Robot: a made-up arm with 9 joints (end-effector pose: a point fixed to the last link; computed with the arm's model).
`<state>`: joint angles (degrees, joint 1 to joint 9).
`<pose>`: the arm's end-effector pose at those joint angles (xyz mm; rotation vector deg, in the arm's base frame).
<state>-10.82 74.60 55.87 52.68 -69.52 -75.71 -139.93 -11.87 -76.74</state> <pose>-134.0 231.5 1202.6 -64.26 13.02 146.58</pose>
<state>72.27 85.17 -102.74 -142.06 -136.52 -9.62 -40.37 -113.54 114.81</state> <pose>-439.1 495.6 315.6 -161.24 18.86 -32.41</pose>
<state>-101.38 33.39 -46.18 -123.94 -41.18 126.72 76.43 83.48 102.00</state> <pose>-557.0 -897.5 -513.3 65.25 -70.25 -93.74</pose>
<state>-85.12 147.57 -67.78 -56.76 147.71 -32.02 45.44 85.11 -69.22</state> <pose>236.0 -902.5 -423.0 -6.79 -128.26 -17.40</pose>
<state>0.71 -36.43 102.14 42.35 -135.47 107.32 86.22 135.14 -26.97</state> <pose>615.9 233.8 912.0 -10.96 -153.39 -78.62</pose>
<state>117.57 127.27 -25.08 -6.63 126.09 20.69 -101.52 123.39 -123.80</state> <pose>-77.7 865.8 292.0 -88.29 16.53 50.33</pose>
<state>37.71 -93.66 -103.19 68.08 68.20 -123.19 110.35 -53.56 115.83</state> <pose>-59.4 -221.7 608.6 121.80 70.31 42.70</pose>
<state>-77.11 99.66 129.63 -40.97 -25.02 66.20 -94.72 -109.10 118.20</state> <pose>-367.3 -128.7 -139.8 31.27 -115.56 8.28</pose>
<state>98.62 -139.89 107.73 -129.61 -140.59 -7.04 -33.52 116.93 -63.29</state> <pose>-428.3 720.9 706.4 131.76 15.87 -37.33</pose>
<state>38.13 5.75 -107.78 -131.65 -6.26 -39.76 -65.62 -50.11 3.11</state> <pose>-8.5 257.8 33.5 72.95 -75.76 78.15</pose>
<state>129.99 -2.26 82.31 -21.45 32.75 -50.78 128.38 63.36 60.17</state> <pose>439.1 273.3 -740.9 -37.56 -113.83 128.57</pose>
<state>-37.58 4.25 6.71 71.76 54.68 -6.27 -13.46 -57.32 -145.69</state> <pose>325.7 -841.9 794.3 62.10 53.05 70.47</pose>
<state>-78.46 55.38 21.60 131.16 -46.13 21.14 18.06 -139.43 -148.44</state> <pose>584.5 -1307.6 460.8 50.88 145.55 -35.48</pose>
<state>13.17 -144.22 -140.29 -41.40 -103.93 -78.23 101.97 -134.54 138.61</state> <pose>425.5 254.3 -149.3 -116.02 -4.14 -90.16</pose>
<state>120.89 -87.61 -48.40 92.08 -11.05 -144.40 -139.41 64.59 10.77</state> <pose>120.1 509.9 -199.1 -13.23 -61.52 -37.24</pose>
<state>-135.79 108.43 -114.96 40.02 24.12 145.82 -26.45 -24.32 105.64</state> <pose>-361.6 -529.9 -619.0 100.42 12.73 130.52</pose>
